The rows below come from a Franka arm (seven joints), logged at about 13 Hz.
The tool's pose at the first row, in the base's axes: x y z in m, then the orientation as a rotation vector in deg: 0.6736, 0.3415, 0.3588, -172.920, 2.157, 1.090
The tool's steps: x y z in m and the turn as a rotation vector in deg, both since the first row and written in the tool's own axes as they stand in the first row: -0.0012, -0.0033, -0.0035, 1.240, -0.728, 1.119; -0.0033, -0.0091, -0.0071, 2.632, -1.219, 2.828; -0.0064, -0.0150, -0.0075, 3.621, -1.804, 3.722; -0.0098, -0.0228, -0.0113, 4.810, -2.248, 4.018; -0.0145, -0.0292, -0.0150, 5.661, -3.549, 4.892; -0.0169, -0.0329, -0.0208, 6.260, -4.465, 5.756; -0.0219, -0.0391, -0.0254, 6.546, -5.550, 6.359; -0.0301, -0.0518, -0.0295, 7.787, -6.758, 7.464; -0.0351, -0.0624, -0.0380, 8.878, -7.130, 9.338; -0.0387, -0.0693, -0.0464, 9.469, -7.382, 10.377; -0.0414, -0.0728, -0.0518, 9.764, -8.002, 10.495; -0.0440, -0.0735, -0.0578, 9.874, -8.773, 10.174; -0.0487, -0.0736, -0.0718, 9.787, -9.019, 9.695; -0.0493, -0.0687, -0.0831, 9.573, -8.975, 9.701
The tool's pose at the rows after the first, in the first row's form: 0.6725, 0.3444, 0.3627, -171.639, 3.765, 2.255; 0.6706, 0.3497, 0.3670, -170.168, 6.248, 3.100; 0.6677, 0.3556, 0.3682, -169.109, 7.494, 4.013; 0.6645, 0.3630, 0.3730, -167.884, 7.853, 4.646; 0.6600, 0.3690, 0.3775, -166.904, 8.986, 6.593; 0.6578, 0.3720, 0.3837, -166.177, 10.140, 7.975; 0.6530, 0.3777, 0.3891, -165.753, 10.905, 9.590; 0.6452, 0.3900, 0.3949, -164.298, 12.332, 11.350; 0.6405, 0.3996, 0.4047, -162.963, 14.930, 11.963; 0.6372, 0.4055, 0.4139, -162.215, 16.353, 12.367; 0.6347, 0.4083, 0.4197, -161.838, 16.442, 13.239; 0.6321, 0.4084, 0.4258, -161.681, 15.903, 14.302; 0.6276, 0.4069, 0.4398, -161.800, 15.203, 14.620; 0.6270, 0.4006, 0.4504, -162.017, 15.231, 14.578
